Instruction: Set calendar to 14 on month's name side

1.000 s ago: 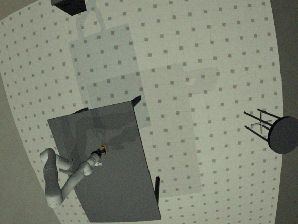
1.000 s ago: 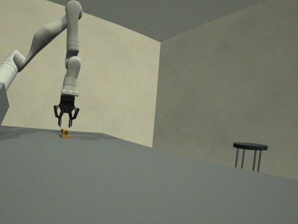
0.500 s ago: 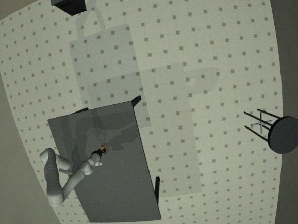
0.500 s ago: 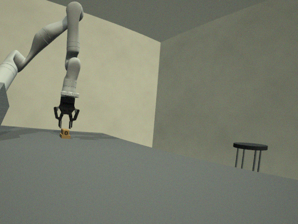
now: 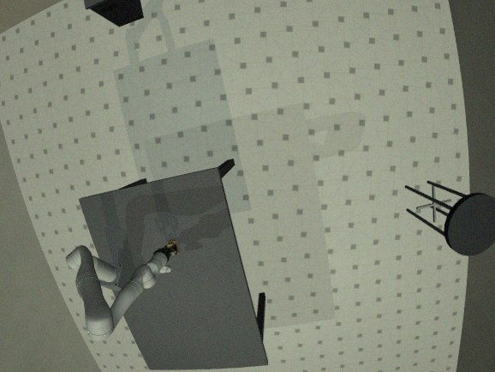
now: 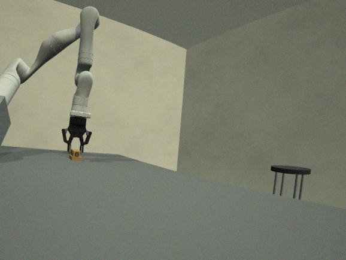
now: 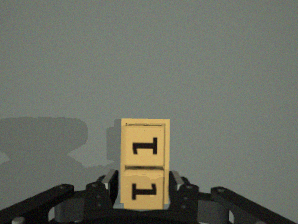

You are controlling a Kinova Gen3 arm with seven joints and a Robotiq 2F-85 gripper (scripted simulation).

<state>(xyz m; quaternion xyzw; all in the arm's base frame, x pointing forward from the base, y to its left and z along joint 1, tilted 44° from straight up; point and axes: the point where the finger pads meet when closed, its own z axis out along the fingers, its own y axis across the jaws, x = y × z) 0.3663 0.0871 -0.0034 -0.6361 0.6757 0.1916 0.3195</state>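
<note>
Now: hand 20 mm above the number cube. Round my hand: wooden tray 30 mm below, 20 mm to the right.
</note>
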